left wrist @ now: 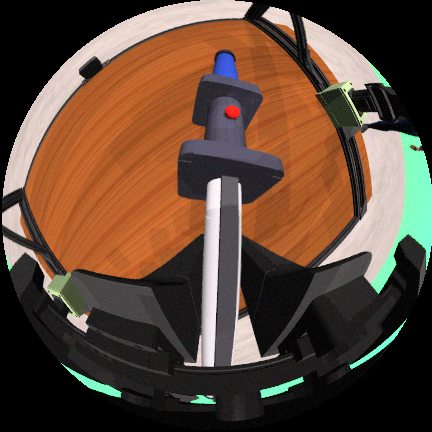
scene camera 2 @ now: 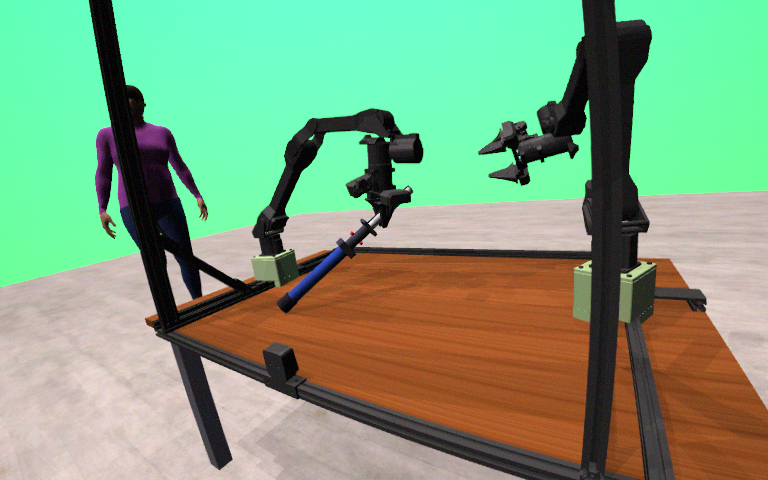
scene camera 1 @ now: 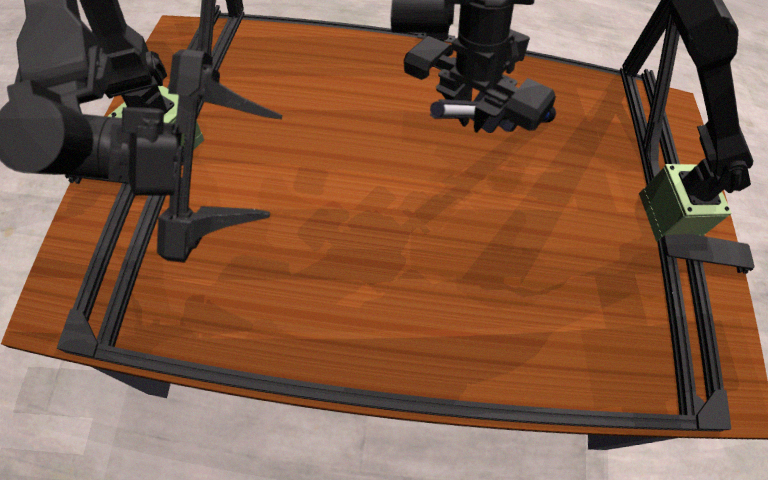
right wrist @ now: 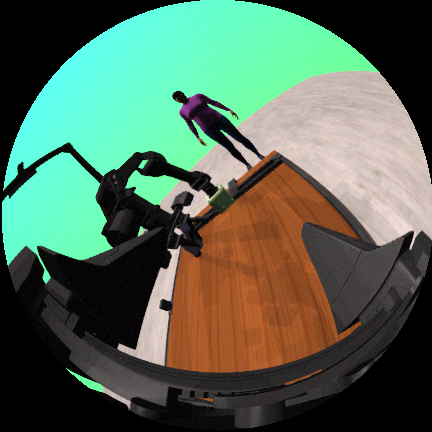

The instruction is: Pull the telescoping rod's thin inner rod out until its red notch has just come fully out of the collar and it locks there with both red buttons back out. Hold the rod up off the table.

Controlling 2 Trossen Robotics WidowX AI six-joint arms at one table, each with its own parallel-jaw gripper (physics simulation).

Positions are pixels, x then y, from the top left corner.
Scene:
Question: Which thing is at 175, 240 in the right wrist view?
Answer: My left gripper.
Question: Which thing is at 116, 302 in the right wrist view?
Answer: My right gripper.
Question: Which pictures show my left gripper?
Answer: The left wrist view, scene camera 2, scene camera 1 and the right wrist view: all of them.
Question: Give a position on a telescoping rod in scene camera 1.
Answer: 491, 124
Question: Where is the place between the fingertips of my left gripper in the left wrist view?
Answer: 219, 239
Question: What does my right gripper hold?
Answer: Nothing.

